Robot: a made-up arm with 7 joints. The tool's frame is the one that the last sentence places.
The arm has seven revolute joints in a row. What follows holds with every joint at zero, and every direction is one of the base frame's. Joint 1 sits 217 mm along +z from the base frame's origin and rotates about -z. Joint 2 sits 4 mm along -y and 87 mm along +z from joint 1 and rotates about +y. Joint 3 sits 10 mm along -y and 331 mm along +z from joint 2 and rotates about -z. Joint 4 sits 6 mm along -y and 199 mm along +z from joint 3 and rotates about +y. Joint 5 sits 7 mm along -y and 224 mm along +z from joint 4 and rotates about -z. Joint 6 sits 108 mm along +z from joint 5 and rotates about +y. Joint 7 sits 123 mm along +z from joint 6 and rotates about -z. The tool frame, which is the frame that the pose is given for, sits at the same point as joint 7; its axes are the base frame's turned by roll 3.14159, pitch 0 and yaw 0 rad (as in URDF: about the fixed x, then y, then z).
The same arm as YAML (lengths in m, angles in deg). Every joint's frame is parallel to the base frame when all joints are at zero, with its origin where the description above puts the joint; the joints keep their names.
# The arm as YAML. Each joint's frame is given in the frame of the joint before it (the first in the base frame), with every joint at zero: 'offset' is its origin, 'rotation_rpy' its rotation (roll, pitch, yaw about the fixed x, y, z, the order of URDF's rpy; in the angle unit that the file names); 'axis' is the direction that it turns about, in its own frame. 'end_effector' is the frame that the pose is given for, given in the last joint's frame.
length_unit: m
angle_unit: deg
chain:
  - id: joint 1
    offset: [0.0, 0.0, 0.217]
    rotation_rpy: [0.0, 0.0, 0.0]
    axis: "-z"
  - id: joint 2
    offset: [0.0, -0.004, 0.087]
    rotation_rpy: [0.0, 0.0, 0.0]
    axis: "+y"
  - id: joint 3
    offset: [0.0, -0.01, 0.331]
    rotation_rpy: [0.0, 0.0, 0.0]
    axis: "-z"
  - id: joint 4
    offset: [0.0, -0.006, 0.199]
    rotation_rpy: [0.0, 0.0, 0.0]
    axis: "+y"
  - id: joint 5
    offset: [0.0, -0.007, 0.224]
    rotation_rpy: [0.0, 0.0, 0.0]
    axis: "-z"
  - id: joint 6
    offset: [0.0, 0.0, 0.108]
    rotation_rpy: [0.0, 0.0, 0.0]
    axis: "+y"
  - id: joint 7
    offset: [0.0, 0.0, 0.123]
    rotation_rpy: [0.0, 0.0, 0.0]
    axis: "-z"
end_effector:
  offset: [0.0, 0.0, 0.0]
  rotation_rpy: [180.0, 0.0, 0.0]

